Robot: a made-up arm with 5 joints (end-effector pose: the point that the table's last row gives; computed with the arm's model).
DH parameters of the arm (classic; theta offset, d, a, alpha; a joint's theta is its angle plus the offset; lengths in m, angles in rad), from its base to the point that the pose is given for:
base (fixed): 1.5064 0 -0.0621 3.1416
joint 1: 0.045 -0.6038 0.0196 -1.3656
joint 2: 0 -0.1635 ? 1.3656
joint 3: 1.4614 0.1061 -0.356 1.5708
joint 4: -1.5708 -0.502 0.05 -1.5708
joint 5: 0 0.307 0.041 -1.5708
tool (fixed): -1.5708 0.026 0 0
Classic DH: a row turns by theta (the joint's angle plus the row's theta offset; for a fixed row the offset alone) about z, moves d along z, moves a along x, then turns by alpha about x.
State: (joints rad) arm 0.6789 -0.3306 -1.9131 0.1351 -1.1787
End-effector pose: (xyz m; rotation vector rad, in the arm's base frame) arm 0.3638 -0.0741 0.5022 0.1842 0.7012 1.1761
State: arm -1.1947 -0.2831 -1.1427 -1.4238 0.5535
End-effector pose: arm 0.4300 0.0064 0.9625 -1.2962 -1.5350 -1.5466
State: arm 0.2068 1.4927 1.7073 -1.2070 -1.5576
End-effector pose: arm -0.5490 0.0524 1.1292 0.1367 0.3555 -2.1056
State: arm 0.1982 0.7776 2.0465 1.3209 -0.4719
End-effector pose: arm -0.2695 0.6893 0.6723 -1.7924 -0.2102 1.7739
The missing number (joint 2, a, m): 0.0634
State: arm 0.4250 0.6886 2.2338 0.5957 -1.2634
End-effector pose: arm -0.1718 0.5846 0.7144 1.5686 0.4476 -2.6723
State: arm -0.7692 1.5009 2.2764 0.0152 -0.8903
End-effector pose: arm -0.4372 -0.2251 1.0724 0.6345 1.0873 -2.0191
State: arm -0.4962 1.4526 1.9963 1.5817 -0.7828
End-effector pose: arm -0.5511 0.3146 1.0932 -1.4081 -1.5467 1.3043
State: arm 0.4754 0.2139 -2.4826 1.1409 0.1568
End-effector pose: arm 0.4973 0.2122 0.3853 0.2368 1.4935 0.6544
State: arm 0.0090 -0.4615 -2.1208 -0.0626 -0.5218
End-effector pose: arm 0.2772 0.2648 0.4953 0.4313 1.5168 1.6549
